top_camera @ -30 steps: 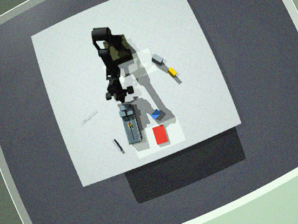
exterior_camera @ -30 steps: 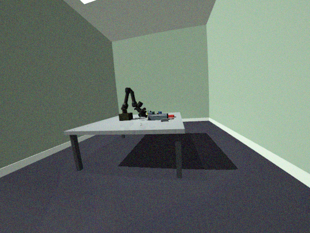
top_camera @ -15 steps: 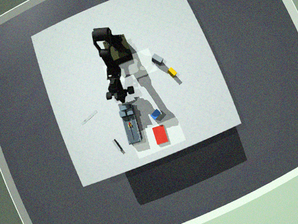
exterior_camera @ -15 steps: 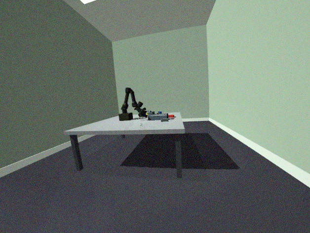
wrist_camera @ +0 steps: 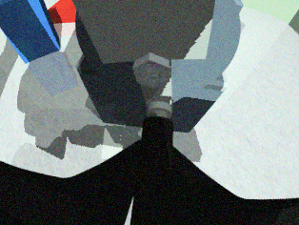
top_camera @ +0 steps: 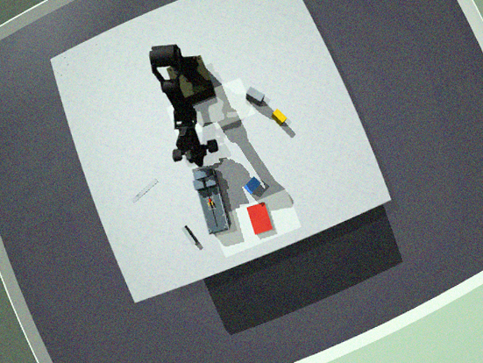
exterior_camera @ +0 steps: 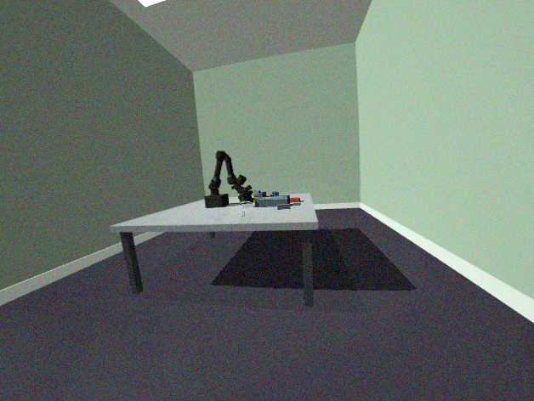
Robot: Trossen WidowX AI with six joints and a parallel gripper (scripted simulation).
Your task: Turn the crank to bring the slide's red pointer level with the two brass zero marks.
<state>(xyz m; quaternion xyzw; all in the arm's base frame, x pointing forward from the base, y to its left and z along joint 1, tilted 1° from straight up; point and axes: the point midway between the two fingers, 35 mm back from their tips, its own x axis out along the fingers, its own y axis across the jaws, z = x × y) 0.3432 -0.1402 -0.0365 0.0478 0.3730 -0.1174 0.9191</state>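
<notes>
Now: gripper tip 20 mm past the crank handle and 20 mm below it. From my gripper tip the other things lie so: red pointer: 150 mm ahead, 30 mm to the right, 50 mm above; blue block: 180 mm ahead, 150 mm to the left, 10 mm above; pale strip: 30 mm behind, 290 mm to the right, 40 mm below.
</notes>
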